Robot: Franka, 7 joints.
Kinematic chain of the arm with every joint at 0, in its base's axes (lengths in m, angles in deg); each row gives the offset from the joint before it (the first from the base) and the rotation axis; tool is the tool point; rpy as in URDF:
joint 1: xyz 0 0 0.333 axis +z
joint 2: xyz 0 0 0 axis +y
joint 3: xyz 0 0 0.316 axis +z
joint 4: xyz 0.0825 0 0 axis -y
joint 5: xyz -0.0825 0 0.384 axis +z
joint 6: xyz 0 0 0 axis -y
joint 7: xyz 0.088 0 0 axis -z
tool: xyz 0 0 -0.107 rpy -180 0 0
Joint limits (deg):
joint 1: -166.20..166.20
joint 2: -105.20..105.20
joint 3: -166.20..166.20
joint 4: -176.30..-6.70
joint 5: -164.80..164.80
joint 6: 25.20..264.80
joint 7: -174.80..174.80
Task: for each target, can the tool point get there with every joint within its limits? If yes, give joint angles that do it. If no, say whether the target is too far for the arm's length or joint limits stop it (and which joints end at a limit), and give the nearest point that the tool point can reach.
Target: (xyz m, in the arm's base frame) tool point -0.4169 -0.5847 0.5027
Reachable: yes | joints -141.27 26.29 26.80 -86.38 68.26 174.13 69.45
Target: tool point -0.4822 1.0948 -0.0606
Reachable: no: too far | nearest point -0.3285 0.7458 0.0649 | short by 0.401 m
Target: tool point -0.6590 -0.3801 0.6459
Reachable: yes | joints -4.44 -52.14 -104.25 -52.09 -60.85 127.17 42.56
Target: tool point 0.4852 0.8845 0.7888
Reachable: no: too far | nearest point 0.3760 0.6854 0.6862 | short by 0.249 m
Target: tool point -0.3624 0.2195 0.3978
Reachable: yes | joints -95.50 25.15 -101.61 -149.92 -107.36 81.83 101.11
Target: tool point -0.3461 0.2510 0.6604
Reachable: yes | joints -111.70 60.04 -121.28 -133.91 -125.47 100.80 25.74
